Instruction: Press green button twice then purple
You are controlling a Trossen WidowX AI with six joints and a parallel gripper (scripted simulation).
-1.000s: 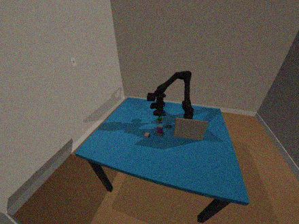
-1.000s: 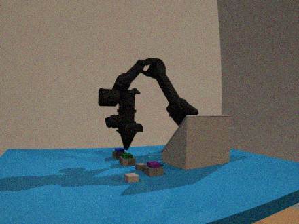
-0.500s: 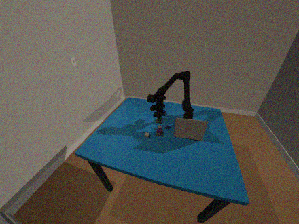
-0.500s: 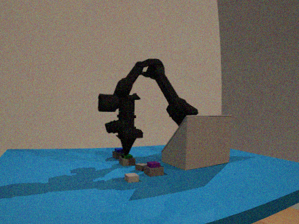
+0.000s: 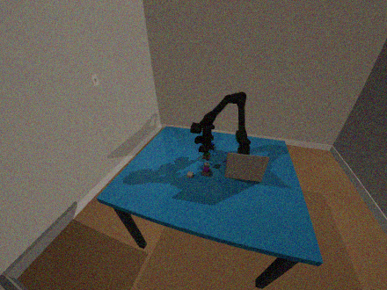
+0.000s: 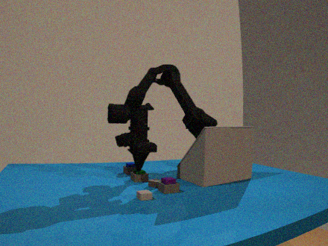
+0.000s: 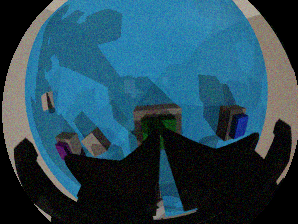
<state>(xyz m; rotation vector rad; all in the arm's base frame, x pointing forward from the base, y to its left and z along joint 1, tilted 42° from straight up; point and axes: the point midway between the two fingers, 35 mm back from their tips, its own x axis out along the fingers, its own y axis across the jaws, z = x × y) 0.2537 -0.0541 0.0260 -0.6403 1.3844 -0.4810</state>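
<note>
Now: the green button 1 cm below my gripper tip. Round my gripper tip: small white block 21 cm to the left, 4 cm ahead, 2 cm below; blue button 12 cm to the right; purple button 16 cm to the left, 5 cm behind.
</note>
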